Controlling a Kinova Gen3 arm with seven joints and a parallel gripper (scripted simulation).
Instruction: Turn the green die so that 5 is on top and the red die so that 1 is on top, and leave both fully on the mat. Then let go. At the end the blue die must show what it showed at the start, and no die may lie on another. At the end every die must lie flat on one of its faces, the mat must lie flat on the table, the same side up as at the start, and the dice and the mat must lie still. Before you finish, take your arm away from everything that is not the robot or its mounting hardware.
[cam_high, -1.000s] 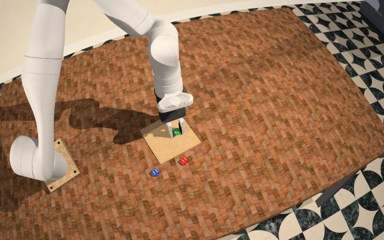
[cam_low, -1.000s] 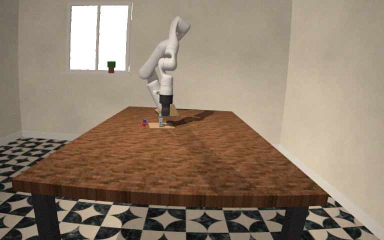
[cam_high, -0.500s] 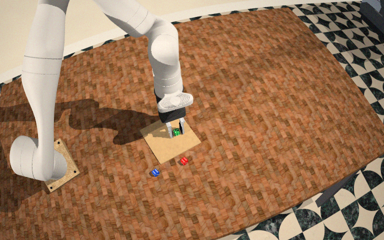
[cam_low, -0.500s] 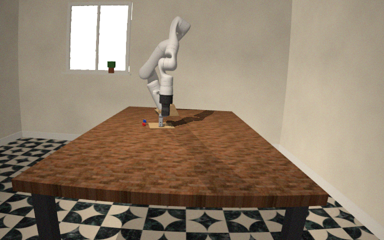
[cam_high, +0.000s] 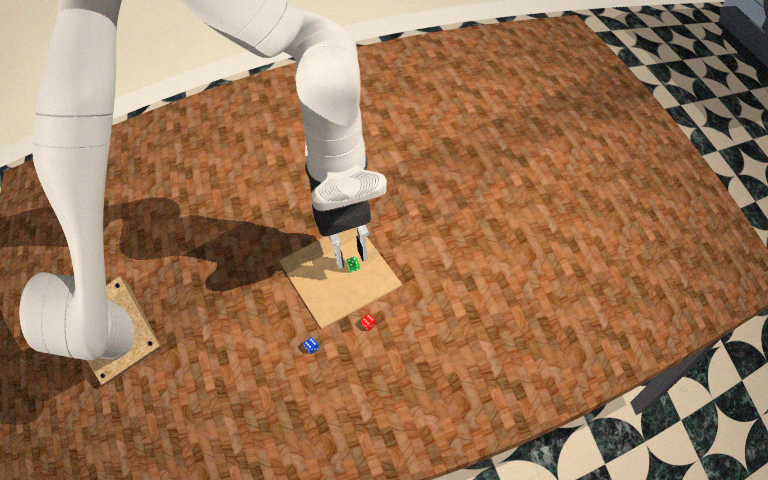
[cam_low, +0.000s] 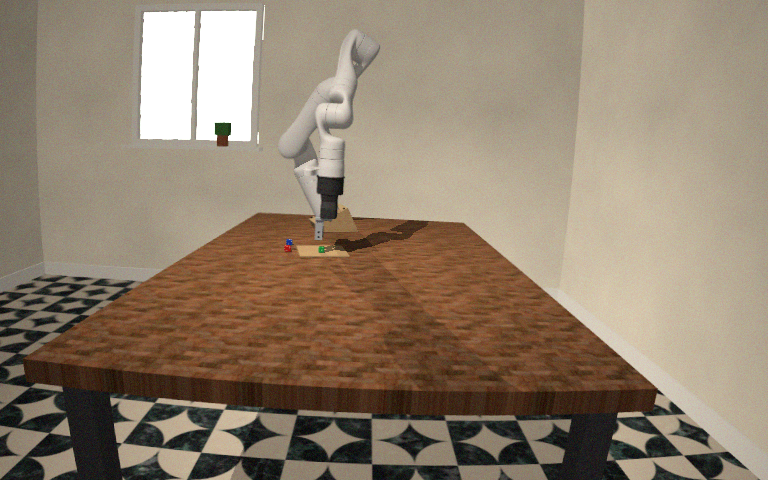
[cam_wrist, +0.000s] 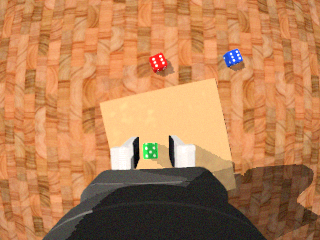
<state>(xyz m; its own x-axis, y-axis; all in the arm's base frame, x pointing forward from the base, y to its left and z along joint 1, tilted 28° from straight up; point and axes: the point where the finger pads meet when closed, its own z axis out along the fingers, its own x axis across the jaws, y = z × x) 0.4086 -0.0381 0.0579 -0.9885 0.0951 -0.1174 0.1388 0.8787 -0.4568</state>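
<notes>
Right now my hand is 50 mm above the green die and 10 mm to the right of it. From my hand the other things lie so: tan mat (60 mm below, 20 mm behind, 10 mm to the left); red die (90 mm to the right, 50 mm below, 20 mm behind); blue die (110 mm behind, 80 mm to the right, 50 mm below).
</notes>
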